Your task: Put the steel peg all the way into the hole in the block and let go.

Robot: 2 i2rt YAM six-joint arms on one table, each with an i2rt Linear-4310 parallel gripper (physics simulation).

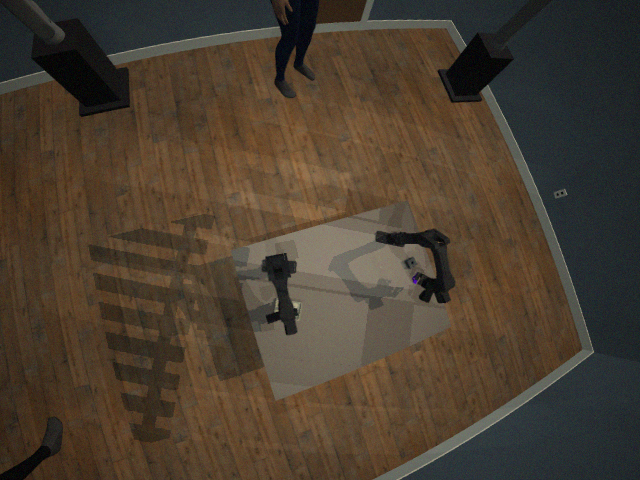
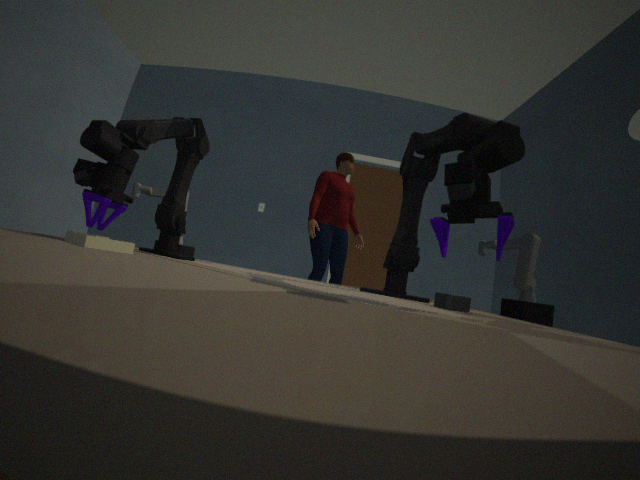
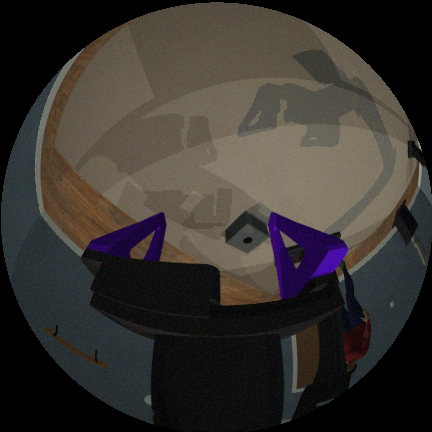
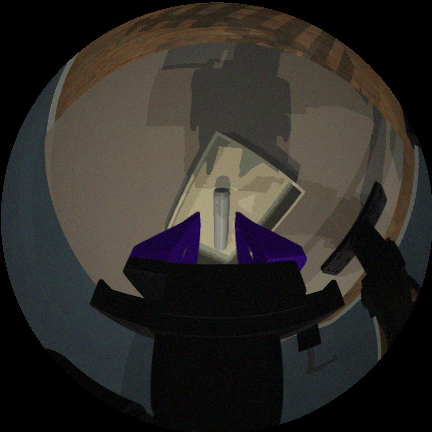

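Seen in the pictures: left gripper, fingertip midpoint: (image 1: 419,281) (image 2: 469,259) (image 3: 216,217); right gripper, fingertip midpoint: (image 2: 94,228) (image 4: 217,217); left arm's base at its link origin: (image 1: 390,239) (image 2: 394,296); right arm's base at its link origin: (image 2: 165,255) (image 4: 357,232).
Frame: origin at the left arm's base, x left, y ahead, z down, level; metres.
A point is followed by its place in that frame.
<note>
A steel peg (image 4: 220,201) @[x -0.588, y 0.547, z -0.019 m] stands upright on a pale square plate (image 4: 261,189) @[x -0.616, y 0.513, z -0.003 m] (image 1: 297,305) @[x -0.518, y 0.504, z -0.003 m] (image 2: 109,244) @[x -0.495, y 0.538, z -0.014 m]. My right gripper (image 4: 217,217) @[x -0.583, y 0.546, z -0.041 m] (image 2: 100,221) @[x -0.583, y 0.546, z -0.041 m] is partly open just above the plate. Its purple fingers flank the peg with a gap on each side. A dark grey block (image 3: 246,235) @[x 0.155, y 0.143, z -0.034 m] (image 1: 410,262) @[x 0.140, y 0.132, z -0.036 m] (image 2: 452,301) @[x 0.155, y 0.167, z -0.019 m] with a round hole on top sits on the table near the left arm's base. My left gripper (image 3: 218,213) @[x 0.173, y 0.250, z -0.105 m] (image 2: 470,254) @[x 0.173, y 0.250, z -0.105 m] (image 1: 417,279) @[x 0.173, y 0.250, z -0.105 m] is wide open and empty. It hangs well above the table beside the block.
The grey table (image 1: 347,343) @[x -0.184, y 0.680, z 0.000 m] stands on a wooden floor. A person in a red shirt (image 2: 332,214) (image 1: 294,43) stands beyond the table. Black stands (image 1: 475,67) (image 1: 101,81) are at the floor's corners. A low black box (image 2: 527,310) is at the right.
</note>
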